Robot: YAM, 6 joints.
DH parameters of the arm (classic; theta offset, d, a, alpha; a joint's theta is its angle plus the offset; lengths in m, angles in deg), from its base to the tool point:
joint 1: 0 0.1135 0.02 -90
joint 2: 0 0 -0.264 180
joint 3: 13.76 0 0.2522 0
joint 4: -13.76 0 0.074 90
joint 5: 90 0 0 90
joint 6: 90 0.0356 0 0
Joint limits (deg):
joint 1: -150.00..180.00
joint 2: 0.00..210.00
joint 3: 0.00..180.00
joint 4: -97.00..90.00
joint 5: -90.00..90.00
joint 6: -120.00..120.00
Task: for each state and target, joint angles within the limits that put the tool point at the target. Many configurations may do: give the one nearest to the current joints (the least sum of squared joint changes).
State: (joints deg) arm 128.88 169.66 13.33 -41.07 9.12 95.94
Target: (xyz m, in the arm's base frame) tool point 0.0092 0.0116 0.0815
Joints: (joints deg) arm 131.49 163.43 12.41 -65.83 24.17 95.94
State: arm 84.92 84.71 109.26 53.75 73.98 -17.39
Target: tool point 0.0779 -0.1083 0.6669
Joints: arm 111.08 61.17 131.63 53.05 71.32 -17.39
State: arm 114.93 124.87 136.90 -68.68 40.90 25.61
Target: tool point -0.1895 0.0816 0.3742
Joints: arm 161.64 78.91 90.06 -97.00 29.90 25.61
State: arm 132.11 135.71 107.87 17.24 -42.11 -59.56
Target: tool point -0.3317 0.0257 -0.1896
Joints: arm 171.27 170.32 76.48 8.47 -44.45 -59.56
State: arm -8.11 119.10 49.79 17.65 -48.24 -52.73
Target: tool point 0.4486 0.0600 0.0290
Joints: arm 4.44 138.26 74.06 22.66 -44.86 -52.73
